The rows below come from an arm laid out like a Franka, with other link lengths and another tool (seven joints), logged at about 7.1 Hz.
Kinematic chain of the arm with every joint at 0, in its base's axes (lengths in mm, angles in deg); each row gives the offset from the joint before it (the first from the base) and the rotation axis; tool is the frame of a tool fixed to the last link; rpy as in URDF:
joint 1: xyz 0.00 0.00 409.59 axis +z
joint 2: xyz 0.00 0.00 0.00 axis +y
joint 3: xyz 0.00 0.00 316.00 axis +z
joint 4: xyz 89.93 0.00 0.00 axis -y
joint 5: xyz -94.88 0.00 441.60 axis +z
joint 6: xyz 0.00 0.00 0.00 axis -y
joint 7: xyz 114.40 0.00 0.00 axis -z
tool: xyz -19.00 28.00 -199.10 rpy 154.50 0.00 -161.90
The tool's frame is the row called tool.
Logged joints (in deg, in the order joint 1, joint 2, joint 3, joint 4, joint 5, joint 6, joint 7), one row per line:
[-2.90, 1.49, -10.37, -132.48, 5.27, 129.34, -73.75]
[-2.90, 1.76, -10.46, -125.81, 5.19, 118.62, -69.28]
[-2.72, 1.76, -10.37, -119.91, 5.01, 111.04, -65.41]
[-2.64, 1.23, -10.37, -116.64, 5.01, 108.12, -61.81]
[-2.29, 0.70, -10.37, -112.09, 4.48, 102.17, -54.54]
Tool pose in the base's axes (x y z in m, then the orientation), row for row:
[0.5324, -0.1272, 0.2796, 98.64, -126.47, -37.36]
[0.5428, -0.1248, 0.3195, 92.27, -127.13, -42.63]
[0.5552, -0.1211, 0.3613, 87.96, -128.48, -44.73]
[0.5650, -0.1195, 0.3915, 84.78, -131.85, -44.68]
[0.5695, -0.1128, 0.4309, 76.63, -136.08, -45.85]
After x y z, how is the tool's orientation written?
As a rotation vector, in degrees.
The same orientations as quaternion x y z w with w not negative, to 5 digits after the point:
[0.59363, -0.76111, -0.22484, 0.13327]
[0.56049, -0.77224, -0.25895, 0.14982]
[0.53627, -0.78331, -0.27271, 0.15641]
[0.51441, -0.80002, -0.27110, 0.14783]
[0.46549, -0.82662, -0.27852, 0.14985]

